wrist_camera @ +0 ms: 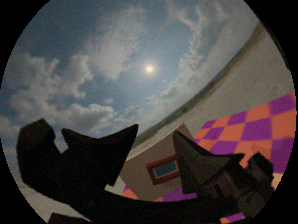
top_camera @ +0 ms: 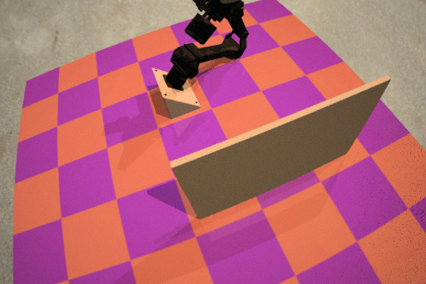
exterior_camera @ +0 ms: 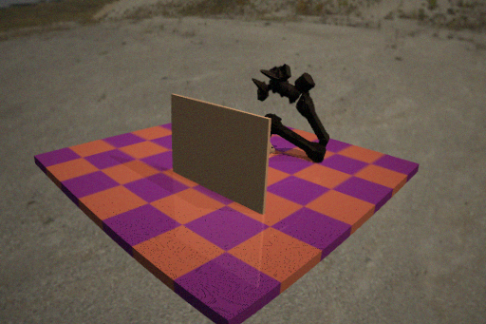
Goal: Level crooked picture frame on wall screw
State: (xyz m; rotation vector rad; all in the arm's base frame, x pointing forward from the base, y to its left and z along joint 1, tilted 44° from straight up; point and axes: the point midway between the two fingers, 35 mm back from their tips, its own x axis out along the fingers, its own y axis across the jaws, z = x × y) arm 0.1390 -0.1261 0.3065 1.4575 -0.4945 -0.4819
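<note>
The picture frame lies 25 cm ahead of my gripper tip, 3 cm to the left of it and 22 cm below it. From my gripper tip the other things lie so: wall panel 26 cm ahead, 4 cm to the left, 23 cm below.
</note>
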